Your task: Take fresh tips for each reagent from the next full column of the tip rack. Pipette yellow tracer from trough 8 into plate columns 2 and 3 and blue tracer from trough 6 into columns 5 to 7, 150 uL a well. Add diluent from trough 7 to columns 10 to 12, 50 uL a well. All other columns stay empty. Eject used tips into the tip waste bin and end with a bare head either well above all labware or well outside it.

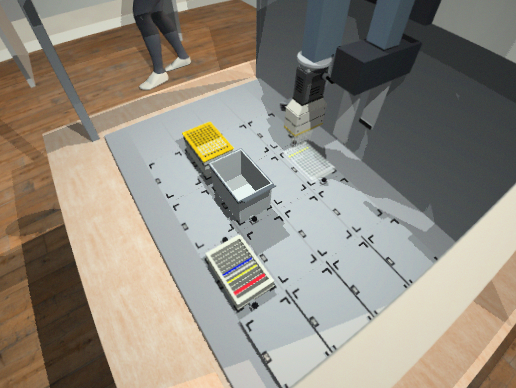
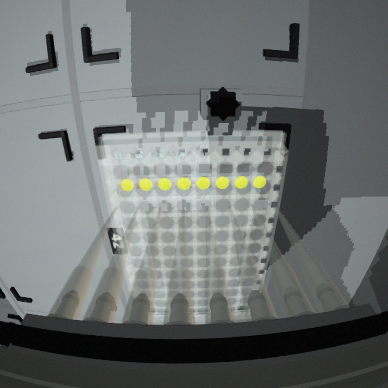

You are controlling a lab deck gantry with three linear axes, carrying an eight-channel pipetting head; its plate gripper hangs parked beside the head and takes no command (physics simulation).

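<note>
The pipetting head (image 1: pixel 306 116) is over the far end of the clear plate (image 1: pixel 320 167) (image 2: pixel 111 195). The head carries eight pale tips (image 2: pixel 90 255), with no yellow visible inside; their ends appear near the third well column, height unclear. Yellow liquid (image 1: pixel 299 152) (image 2: pixel 184 183) fills the eight wells of what looks like column 2; the other columns look uncoloured. The trough block (image 1: pixel 255 290) shows blue (image 1: pixel 238 267), yellow (image 1: pixel 242 274) and red (image 1: pixel 250 284) strips, and a pale one between blue and yellow. The parked plate gripper (image 1: pixel 357 125) hangs faintly beside the head, fingers apart, empty.
The yellow tip rack (image 1: pixel 204 133) stands at the far left, its near part paler. The tall grey tip waste bin (image 1: pixel 256 205) stands between the rack and the trough block. A dark carriage box (image 1: pixel 365 70) hangs beside the head. Black corner brackets mark the deck.
</note>
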